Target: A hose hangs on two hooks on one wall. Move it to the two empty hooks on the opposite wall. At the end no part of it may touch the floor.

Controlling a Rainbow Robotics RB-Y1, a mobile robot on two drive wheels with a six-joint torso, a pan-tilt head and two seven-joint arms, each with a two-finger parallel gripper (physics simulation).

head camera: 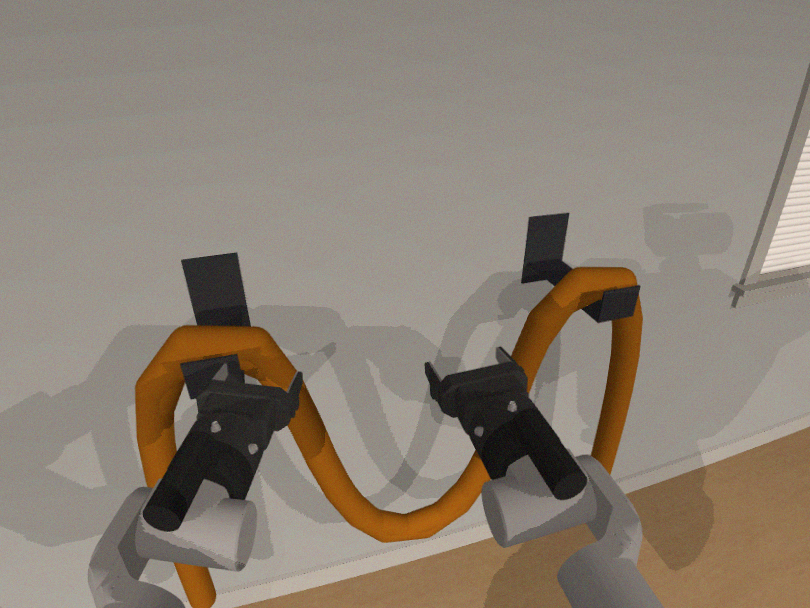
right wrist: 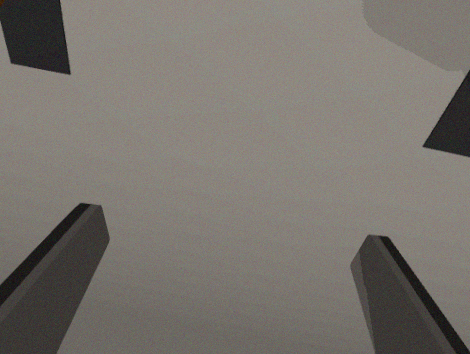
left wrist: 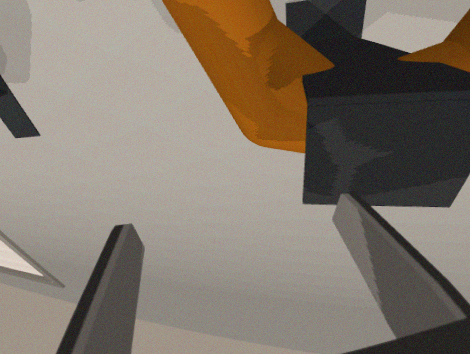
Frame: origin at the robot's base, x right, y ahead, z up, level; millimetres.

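Seen in the pictures: left gripper, fingertip midpoint: [head camera: 261, 372] [left wrist: 241, 221]; right gripper, fingertip midpoint: [head camera: 463, 359] [right wrist: 234, 236].
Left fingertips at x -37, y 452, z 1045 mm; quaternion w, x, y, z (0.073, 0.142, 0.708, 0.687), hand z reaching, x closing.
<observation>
A point is followed by its place in that frame.
The orange hose [head camera: 405, 527] @[x 194, y 543, z 483 mm] [left wrist: 215, 52] @[x -19, y 526, z 977 mm] hangs over the left hook [head camera: 215, 284] @[x -119, y 739, z 1051 mm] [left wrist: 385, 150] @[x -106, y 479, z 1024 mm] and the right hook [head camera: 619, 304] @[x 590, y 507, z 1029 mm], sagging in a U between them. Its right end is hidden behind the right arm. My left gripper [head camera: 261, 374] @[x -37, y 452, z 1045 mm] [left wrist: 241, 221] @[x -37, y 452, z 1045 mm] is open and empty, in front of the left hook's lip and the hose's bend, with one finger overlapping the lip in view. My right gripper [head camera: 465, 358] @[x 247, y 407, z 1046 mm] [right wrist: 234, 236] @[x 247, y 407, z 1046 mm] is open and empty, between the hooks, beside the hose's rising stretch. The two empty hooks on the opposite wall do not show.
The grey wall [head camera: 392, 163] @[x 230, y 756, z 1245 mm] stands behind the hooks. A window with blinds [head camera: 788, 222] @[x 1397, y 796, z 1014 mm] is at the right. The brown floor [head camera: 739, 523] @[x 1400, y 535, z 1 mm] meets the wall at a pale baseboard [head camera: 713, 454] @[x 1493, y 792, z 58 mm]. Dark plates [right wrist: 37, 40] @[x 575, y 766, z 1065 mm] [right wrist: 452, 122] @[x -90, y 740, z 1059 mm] show at both sides of the right wrist view.
</observation>
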